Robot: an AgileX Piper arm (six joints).
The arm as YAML. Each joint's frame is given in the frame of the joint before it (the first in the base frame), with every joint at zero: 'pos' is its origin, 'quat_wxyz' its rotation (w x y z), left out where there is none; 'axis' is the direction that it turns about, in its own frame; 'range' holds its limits. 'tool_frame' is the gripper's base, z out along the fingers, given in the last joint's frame.
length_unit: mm
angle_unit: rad
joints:
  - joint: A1
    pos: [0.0, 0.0, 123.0]
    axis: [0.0, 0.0, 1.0]
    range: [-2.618, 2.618]
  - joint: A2
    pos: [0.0, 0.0, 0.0]
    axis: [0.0, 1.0, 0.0]
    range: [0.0, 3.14]
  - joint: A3
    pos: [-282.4, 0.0, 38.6]
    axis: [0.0, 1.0, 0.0]
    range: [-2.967, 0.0]
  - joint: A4
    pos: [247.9, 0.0, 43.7]
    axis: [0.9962, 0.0, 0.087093]
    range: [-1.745, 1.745]
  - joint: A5
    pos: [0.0, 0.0, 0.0]
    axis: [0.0, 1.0, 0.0]
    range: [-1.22, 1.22]
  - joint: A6
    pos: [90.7, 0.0, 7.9]
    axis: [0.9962, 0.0, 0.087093]
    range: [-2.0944, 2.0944]
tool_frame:
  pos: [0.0, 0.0, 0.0]
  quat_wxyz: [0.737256, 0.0, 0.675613, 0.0]
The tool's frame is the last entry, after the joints.
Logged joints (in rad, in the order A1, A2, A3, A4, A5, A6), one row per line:
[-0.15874, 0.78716, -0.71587, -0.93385, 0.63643, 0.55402]
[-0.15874, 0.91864, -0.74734, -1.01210, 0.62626, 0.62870]
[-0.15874, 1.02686, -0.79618, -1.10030, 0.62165, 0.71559]
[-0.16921, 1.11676, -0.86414, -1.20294, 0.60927, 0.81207]
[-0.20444, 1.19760, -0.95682, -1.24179, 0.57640, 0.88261]
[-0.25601, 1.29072, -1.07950, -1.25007, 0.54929, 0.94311]
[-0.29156, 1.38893, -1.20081, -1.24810, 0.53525, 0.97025]
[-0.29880, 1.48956, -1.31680, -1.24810, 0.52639, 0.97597]
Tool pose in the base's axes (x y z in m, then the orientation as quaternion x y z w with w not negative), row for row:
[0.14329, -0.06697, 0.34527, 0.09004, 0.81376, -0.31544, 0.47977]
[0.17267, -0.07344, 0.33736, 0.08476, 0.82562, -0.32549, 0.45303]
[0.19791, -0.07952, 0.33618, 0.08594, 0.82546, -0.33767, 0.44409]
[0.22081, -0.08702, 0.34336, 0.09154, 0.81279, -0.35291, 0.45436]
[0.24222, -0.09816, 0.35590, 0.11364, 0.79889, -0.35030, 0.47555]
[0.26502, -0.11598, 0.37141, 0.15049, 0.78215, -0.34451, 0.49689]
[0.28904, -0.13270, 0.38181, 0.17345, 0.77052, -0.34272, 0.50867]
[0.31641, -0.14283, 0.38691, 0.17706, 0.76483, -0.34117, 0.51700]
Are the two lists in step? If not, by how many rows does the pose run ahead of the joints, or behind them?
They are in step.
